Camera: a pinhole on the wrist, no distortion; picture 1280 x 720 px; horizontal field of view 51.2 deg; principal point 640.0 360.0 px. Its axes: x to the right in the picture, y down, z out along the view. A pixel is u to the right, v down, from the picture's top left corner.
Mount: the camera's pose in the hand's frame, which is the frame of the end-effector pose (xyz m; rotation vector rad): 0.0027 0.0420 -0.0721 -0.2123 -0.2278 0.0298
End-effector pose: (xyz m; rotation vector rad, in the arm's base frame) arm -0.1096 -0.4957 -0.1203 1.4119 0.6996 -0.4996
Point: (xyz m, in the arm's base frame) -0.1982 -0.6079 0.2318
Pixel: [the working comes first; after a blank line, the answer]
In the camera's frame: -0.2677 0.0963 0.2689

outside the picture
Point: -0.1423 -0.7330 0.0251
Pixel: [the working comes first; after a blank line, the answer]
In the camera's frame: -0.0772 -0.0517 0.3265

324.1 148.7
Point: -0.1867 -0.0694 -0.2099
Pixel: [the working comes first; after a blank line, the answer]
In the camera's frame: -0.0432 -0.0324 -0.3778

behind the camera
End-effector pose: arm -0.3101 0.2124 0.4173 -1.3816 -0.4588 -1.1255
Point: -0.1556 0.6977 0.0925
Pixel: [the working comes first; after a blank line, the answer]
In the camera's frame: -0.2419 0.0587 0.5969

98.6 491.4
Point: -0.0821 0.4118 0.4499
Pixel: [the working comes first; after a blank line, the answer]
In the camera's frame: 0.1343 0.0174 0.3293

1184.7 430.5
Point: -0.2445 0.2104 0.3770
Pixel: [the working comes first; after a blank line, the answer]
In the camera's frame: 0.0148 0.0154 0.0885

863.9 591.8
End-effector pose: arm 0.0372 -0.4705 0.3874 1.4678 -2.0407 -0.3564
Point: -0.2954 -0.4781 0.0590
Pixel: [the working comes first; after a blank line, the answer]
In the camera's frame: 0.0948 -0.0782 0.5200

883.5 159.2
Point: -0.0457 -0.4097 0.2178
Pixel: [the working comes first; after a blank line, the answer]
In the camera's frame: -0.0387 -0.0984 0.2479

outside the picture
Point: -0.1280 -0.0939 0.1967
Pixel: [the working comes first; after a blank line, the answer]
In the camera's frame: -0.2981 0.0574 0.3721

outside the picture
